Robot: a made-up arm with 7 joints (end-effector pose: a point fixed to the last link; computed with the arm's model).
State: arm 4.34 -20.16 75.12 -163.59 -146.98 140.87 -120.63
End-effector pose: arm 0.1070 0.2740 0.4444 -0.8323 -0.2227 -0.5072 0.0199
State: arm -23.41 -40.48 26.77 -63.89 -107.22 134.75 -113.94
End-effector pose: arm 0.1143 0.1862 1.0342 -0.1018 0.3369 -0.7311 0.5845
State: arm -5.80 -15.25 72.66 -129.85 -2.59 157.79 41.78
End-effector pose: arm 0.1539 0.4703 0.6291 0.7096 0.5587 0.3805 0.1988
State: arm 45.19 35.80 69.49 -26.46 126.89 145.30 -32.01
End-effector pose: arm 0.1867 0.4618 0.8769 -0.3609 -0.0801 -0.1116 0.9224
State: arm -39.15 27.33 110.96 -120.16 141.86 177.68 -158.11
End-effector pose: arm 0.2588 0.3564 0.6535 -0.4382 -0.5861 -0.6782 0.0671
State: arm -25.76 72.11 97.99 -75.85 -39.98 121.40 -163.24
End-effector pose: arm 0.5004 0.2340 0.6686 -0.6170 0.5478 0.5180 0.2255
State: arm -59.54 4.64 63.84 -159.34 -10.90 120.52 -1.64
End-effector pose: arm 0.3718 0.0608 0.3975 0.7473 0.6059 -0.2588 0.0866
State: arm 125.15 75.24 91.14 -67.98 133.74 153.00 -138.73
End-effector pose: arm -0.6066 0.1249 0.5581 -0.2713 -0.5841 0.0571 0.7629
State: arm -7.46 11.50 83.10 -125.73 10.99 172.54 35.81
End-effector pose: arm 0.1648 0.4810 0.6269 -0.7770 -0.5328 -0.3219 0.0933
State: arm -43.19 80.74 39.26 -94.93 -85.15 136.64 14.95
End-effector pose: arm 0.4934 0.0474 0.1730 0.7084 0.6632 0.0513 0.2360
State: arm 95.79 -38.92 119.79 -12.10 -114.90 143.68 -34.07
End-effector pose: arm -0.1196 -0.4406 0.8729 0.0051 0.2825 -0.9567 0.0696
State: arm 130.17 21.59 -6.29 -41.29 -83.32 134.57 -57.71
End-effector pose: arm -0.3779 0.3691 0.8357 -0.4559 0.2993 0.6254 0.5581
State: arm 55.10 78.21 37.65 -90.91 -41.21 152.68 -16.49
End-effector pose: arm -0.0849 0.5391 0.2125 -0.0735 -0.9695 -0.2184 0.0828
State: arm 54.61 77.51 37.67 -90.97 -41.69 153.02 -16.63
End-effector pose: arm -0.0790 0.5419 0.2175 -0.0722 -0.9677 -0.2281 0.0791
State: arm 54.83 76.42 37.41 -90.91 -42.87 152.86 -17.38
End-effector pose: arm -0.0778 0.5441 0.2233 -0.0531 -0.9669 -0.2392 0.0707
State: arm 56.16 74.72 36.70 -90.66 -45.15 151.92 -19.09
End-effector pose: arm -0.0838 0.5454 0.2304 -0.0061 -0.9662 -0.2520 0.0545
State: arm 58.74 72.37 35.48 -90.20 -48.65 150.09 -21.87
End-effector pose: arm -0.0975 0.5454 0.2388 0.0710 -0.9613 -0.2647 0.0289
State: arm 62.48 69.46 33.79 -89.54 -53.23 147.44 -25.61
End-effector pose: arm -0.1178 0.5436 0.2484 -0.1733 0.9459 0.2741 0.0067
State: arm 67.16 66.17 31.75 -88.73 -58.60 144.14 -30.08
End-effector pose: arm -0.1428 0.5399 0.2593 -0.2905 0.9143 0.2775 0.0511
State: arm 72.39 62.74 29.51 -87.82 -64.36 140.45 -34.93
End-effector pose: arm -0.1696 0.5348 0.2715 -0.4080 0.8651 0.2731 0.1023
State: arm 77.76 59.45 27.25 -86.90 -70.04 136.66 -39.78
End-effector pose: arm -0.1961 0.5285 0.2846 -0.5128 0.8027 0.2614 0.1561
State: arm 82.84 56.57 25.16 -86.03 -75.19 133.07 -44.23
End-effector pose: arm -0.2205 0.5219 0.2977 -0.5960 0.7360 0.2449 0.2074
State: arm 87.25 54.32 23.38 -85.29 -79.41 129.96 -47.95
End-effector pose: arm -0.2415 0.5152 0.3092 -0.6553 0.6752 0.2271 0.2513
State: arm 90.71 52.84 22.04 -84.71 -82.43 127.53 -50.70
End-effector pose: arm -0.2584 0.5089 0.3174 -0.6930 0.6282 0.2115 0.2836
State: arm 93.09 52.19 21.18 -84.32 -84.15 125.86 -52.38
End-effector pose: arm -0.2706 0.5034 0.3207 -0.7142 0.5988 0.1996 0.3024
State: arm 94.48 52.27 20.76 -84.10 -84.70 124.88 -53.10
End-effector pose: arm -0.2785 0.4986 0.3191 -0.7241 0.5863 0.1917 0.3086
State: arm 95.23 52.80 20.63 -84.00 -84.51 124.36 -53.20
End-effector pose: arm -0.2838 0.4944 0.3144 -0.7276 0.5845 0.1865 0.3068
